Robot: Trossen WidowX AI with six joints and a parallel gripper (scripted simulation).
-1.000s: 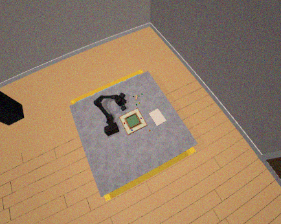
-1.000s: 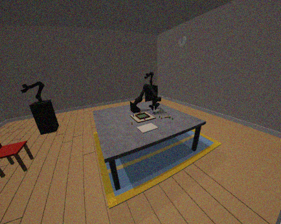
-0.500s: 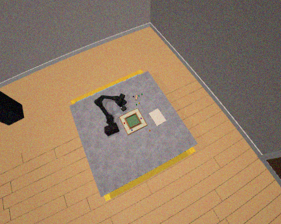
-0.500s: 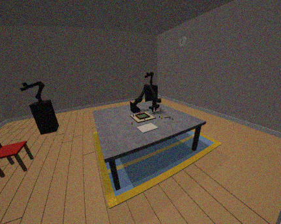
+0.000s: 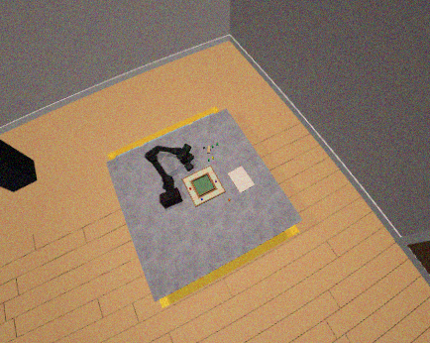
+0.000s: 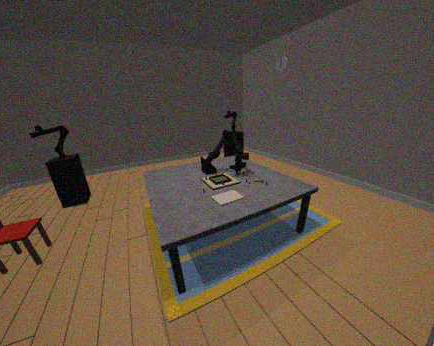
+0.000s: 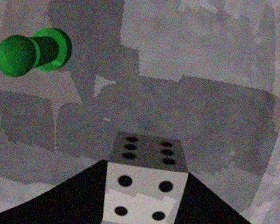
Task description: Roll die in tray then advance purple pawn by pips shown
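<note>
Right now the purple pawn is 16 cm ahead of my gripper tip, 27 cm to the right of it and 2 cm above it. The rest, counted from my gripper tip: white die: right at my gripper tip; then green felt tray: 5 cm ahead, 24 cm to the right; then red pawn: 7 cm behind, 22 cm to the right, 2 cm above.
</note>
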